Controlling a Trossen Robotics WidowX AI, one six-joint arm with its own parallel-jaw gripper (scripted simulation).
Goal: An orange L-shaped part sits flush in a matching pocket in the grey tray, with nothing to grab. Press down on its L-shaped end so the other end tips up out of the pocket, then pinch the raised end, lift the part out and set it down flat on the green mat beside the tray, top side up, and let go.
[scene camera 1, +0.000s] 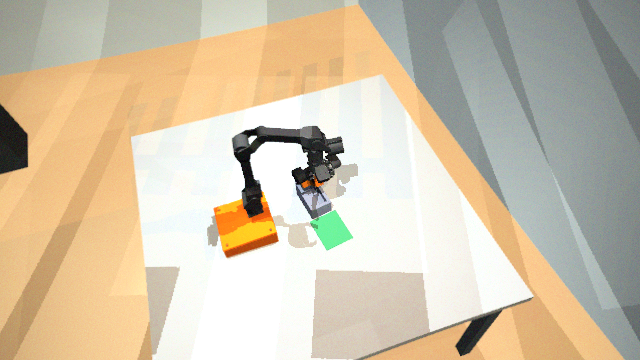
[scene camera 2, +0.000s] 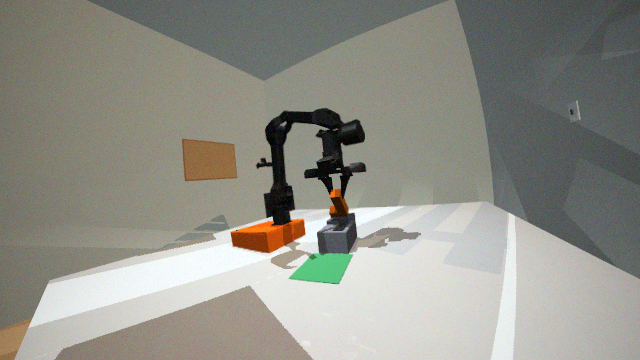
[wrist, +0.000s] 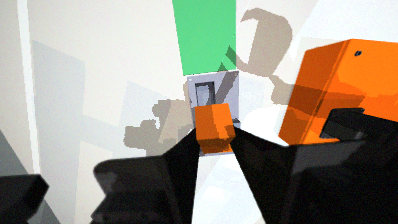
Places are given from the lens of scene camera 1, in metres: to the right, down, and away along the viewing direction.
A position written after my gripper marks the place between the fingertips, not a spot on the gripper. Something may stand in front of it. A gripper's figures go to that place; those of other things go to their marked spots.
my gripper (scene camera 1: 317,181): -0.01, 0.01, 1.72
green mat (scene camera 1: 330,228): 0.04, 0.20, 1.76
